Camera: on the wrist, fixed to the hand. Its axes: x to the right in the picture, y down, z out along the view.
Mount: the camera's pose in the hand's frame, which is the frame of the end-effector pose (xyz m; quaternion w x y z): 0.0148 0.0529 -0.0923 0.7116 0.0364 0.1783 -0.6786
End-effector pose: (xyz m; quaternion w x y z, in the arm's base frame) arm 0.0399 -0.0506 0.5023 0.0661 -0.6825 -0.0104 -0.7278
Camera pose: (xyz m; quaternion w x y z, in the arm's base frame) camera -0.0467 -0.1140 0.5068 0.4202 0.3464 0.4853 0.6841
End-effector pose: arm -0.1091 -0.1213 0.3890 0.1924 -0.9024 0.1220 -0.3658
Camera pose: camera -0.1682 -0.1979 0.4358 0.1002 0.6527 0.5046 0.5562
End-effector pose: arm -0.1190 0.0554 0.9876 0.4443 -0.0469 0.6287 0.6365
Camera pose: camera -0.2070 -0.0050 0.9997 0.6377 -0.5573 0.5179 0.1202
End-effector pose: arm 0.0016 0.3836 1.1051 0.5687 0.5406 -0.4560 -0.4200
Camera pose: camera 0.0940 0.3939 1.1589 0.1813 0.7897 0.1285 -0.5718
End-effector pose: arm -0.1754 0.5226 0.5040 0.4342 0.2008 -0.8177 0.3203
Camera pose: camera -0.1618 0.6241 0.5365 0.6648 0.6565 -0.3565 -0.0012
